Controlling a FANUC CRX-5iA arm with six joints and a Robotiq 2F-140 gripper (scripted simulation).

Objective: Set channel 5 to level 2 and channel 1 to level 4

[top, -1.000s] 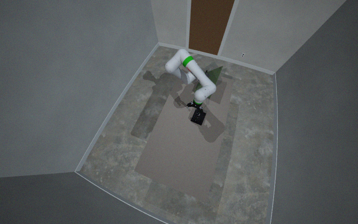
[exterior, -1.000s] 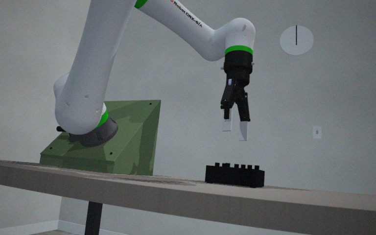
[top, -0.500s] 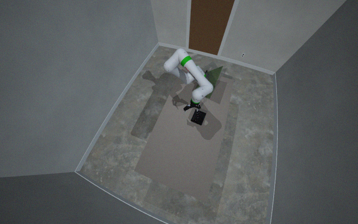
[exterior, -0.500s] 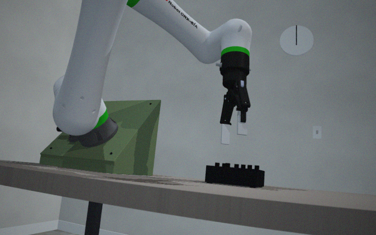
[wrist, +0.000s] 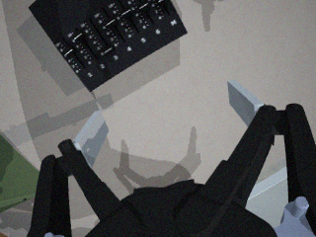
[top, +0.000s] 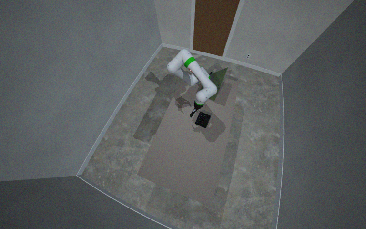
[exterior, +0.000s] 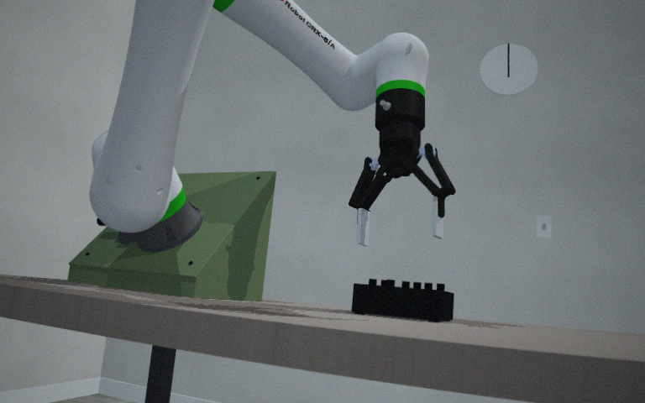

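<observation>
Now: the fader 7 cm behind my hand, 10 cm to the left of it and 8 cm below it.
</observation>
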